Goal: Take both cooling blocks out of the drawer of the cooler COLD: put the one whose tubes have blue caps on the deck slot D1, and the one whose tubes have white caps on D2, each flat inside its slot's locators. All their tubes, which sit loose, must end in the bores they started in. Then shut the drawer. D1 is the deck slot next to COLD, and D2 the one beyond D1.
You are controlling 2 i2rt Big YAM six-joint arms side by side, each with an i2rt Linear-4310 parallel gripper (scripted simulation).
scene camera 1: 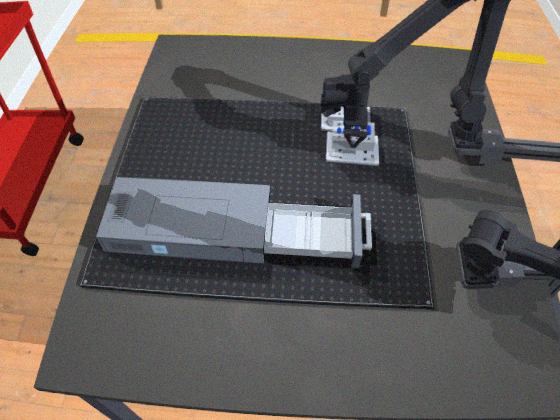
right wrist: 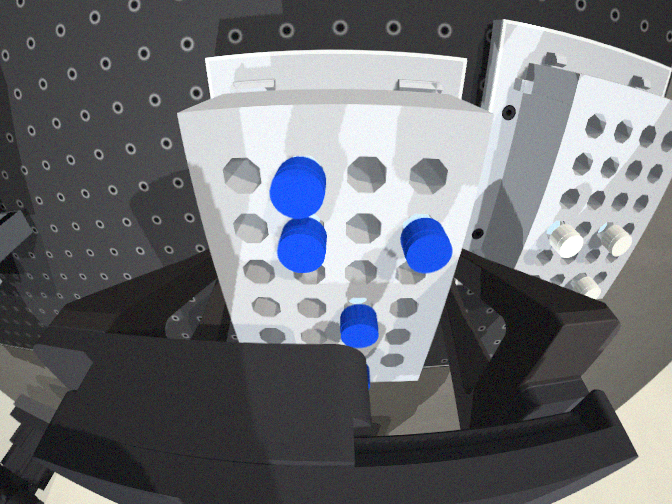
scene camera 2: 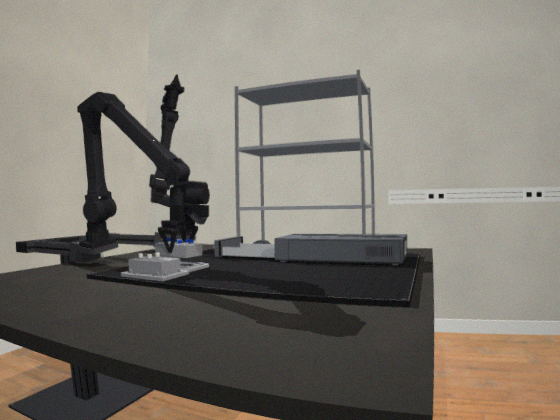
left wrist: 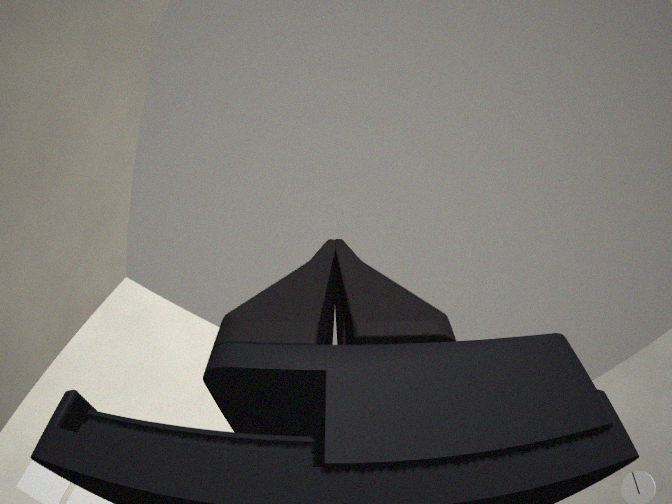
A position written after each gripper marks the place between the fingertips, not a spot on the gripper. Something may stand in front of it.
Note:
In view: the left gripper [left wrist: 334,251], the right gripper [scene camera 2: 178,251], a cooler COLD [scene camera 1: 214,221] and a slot D1 [right wrist: 297,71].
The cooler COLD shows as well in scene camera 2 [scene camera 2: 341,248]. The right gripper also shows in the right wrist view [right wrist: 335,251]. The left wrist view does not show the cooler COLD: it is out of frame.

